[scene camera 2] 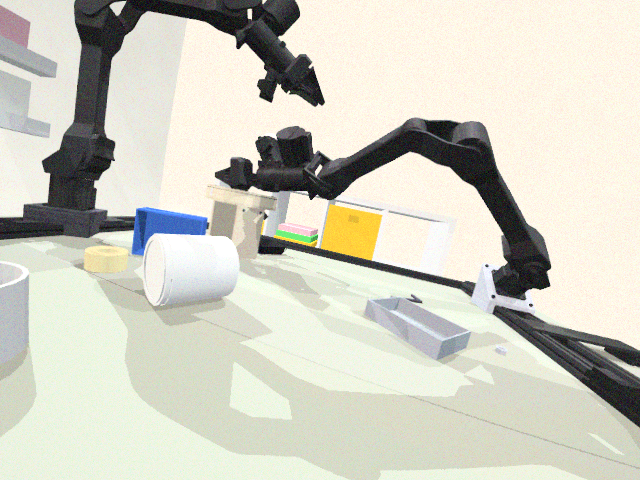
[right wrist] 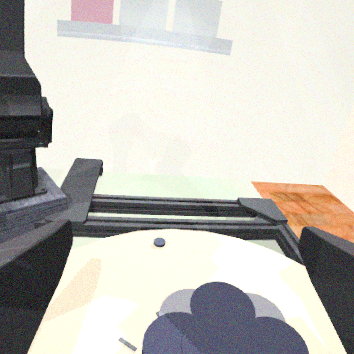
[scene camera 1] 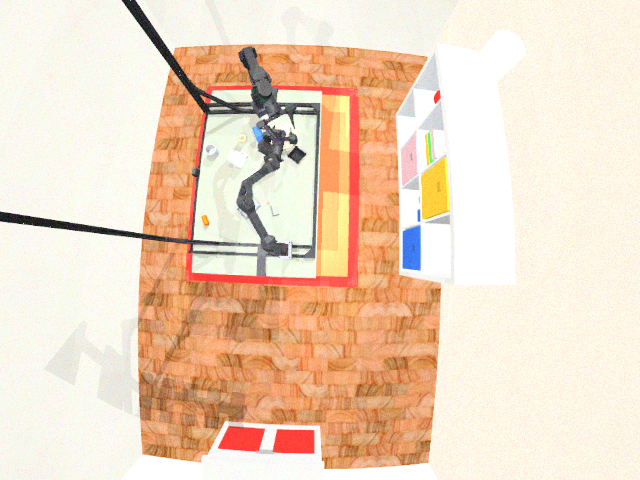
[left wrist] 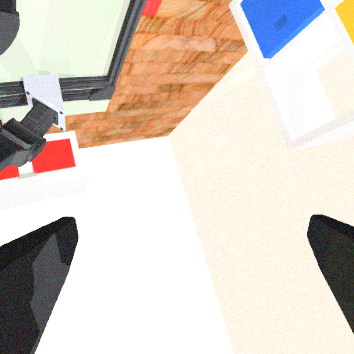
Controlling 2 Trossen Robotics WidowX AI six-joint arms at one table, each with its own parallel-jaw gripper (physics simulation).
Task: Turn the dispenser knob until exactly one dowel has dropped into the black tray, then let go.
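Pixels of known places: left gripper, fingertip midpoint: point(scene camera 2: 320, 105) point(scene camera 1: 285, 134) point(left wrist: 193, 226); right gripper, fingertip midpoint: point(scene camera 2: 227, 176) point(right wrist: 188, 234) point(scene camera 1: 282, 126); left arm's base, origin of the base link: point(scene camera 2: 70, 207) point(right wrist: 15, 186) point(scene camera 1: 260, 104); right arm's base, origin of the base link: point(scene camera 2: 507, 284) point(scene camera 1: 284, 250) point(left wrist: 45, 111).
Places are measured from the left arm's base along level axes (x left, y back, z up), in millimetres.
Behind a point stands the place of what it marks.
The cream dispenser point(scene camera 2: 235, 227) {x -98, y -313, z 21 mm} stands at the back, with its round top point(right wrist: 115, 280) {x -13, y -275, z 98 mm} below my right gripper point(scene camera 2: 222, 176) {x 9, y -290, z 123 mm} point(right wrist: 188, 234) {x 9, y -290, z 123 mm}. The dark, lobed knob point(right wrist: 222, 315) {x -10, y -322, z 127 mm} shows low between the right fingers in the right wrist view, its lower part cut off by the frame edge. The right gripper is open, at about the height of the dispenser's top, and hides the knob in scene camera 2. The black tray point(scene camera 1: 296, 154) {x 15, y -402, z -45 mm} point(scene camera 2: 271, 244) {x 49, y -437, z -33 mm} lies beside the dispenser; its inside is too small to read. My left gripper point(scene camera 2: 318, 102) {x -49, y -462, z 335 mm} point(left wrist: 193, 226) {x -49, y -462, z 335 mm} is open and empty, high above the right arm.
A blue bin point(scene camera 1: 257, 133) {x -123, y -192, z 33 mm} point(scene camera 2: 173, 227) {x -97, y -199, z 4 mm}, a yellow ring point(scene camera 2: 105, 260) {x -237, y -133, z -29 mm}, a white cylinder point(scene camera 1: 237, 158) {x -301, y -264, z 33 mm} point(scene camera 2: 196, 268) {x -349, y -246, z 6 mm} and a round grey container point(scene camera 2: 12, 315) {x -423, y -132, z -14 mm} stand or lie near the dispenser. A grey open box point(scene camera 2: 403, 330) {x -420, y -495, z -35 mm} and an orange object point(scene camera 1: 205, 220) {x -660, y -458, z -19 mm} are farther off.
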